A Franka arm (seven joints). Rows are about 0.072 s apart.
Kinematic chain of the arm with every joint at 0, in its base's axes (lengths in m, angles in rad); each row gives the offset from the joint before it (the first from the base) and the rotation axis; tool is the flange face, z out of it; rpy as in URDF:
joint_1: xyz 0 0 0.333 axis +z
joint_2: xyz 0 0 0 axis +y
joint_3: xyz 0 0 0.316 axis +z
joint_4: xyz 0.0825 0 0 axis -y
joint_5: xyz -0.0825 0 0.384 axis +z
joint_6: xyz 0 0 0 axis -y
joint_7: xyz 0.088 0 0 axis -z
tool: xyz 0 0 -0.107 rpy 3.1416 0 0
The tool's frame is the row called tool.
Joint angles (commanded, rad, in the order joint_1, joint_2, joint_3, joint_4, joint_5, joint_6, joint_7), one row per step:
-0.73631 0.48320 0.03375 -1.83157 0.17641 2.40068 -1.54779
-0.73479 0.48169 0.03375 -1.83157 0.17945 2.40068 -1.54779
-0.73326 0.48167 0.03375 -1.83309 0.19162 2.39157 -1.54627
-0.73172 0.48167 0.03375 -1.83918 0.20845 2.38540 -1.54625
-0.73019 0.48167 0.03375 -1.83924 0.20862 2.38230 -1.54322
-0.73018 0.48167 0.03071 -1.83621 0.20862 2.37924 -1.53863
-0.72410 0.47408 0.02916 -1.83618 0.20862 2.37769 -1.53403
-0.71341 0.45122 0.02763 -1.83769 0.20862 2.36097 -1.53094
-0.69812 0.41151 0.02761 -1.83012 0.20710 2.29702 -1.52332
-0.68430 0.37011 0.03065 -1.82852 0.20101 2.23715 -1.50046
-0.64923 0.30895 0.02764 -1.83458 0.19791 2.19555 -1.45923
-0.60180 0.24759 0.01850 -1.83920 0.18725 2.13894 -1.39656
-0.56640 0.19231 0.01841 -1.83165 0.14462 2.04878 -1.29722
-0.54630 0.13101 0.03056 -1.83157 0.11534 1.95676 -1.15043
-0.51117 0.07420 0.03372 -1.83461 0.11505 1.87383 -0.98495
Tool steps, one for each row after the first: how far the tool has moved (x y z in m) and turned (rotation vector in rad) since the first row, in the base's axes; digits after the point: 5 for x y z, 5 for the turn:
0.00072 0.00072 0.00099 0.00071 -0.00255 -0.00054
0.00058 0.00261 -0.00050 0.01548 -0.00096 -0.00735
-0.00038 0.00523 -0.00369 0.03349 -0.00009 -0.01619
0.00007 0.00627 -0.00400 0.03637 0.00213 -0.01728
-0.00060 0.00453 -0.00300 0.03634 0.00298 -0.02404
0.00159 0.00669 0.00180 0.03265 -0.00093 -0.02354
0.00497 0.01235 0.01447 0.03081 -0.00510 -0.01438
0.00997 0.02338 0.03772 0.04643 0.00376 0.00496
0.01329 0.03638 0.05974 0.06133 0.01672 0.01279
0.02053 0.05808 0.09226 0.05817 0.00980 0.01363
0.02666 0.08501 0.12353 0.06047 0.01910 0.00548
0.02774 0.11024 0.15288 0.05951 0.06707 -0.02554
0.02295 0.13527 0.18175 0.06923 0.11519 -0.11718
0.01884 0.16465 0.20666 0.09469 0.15430 -0.23423

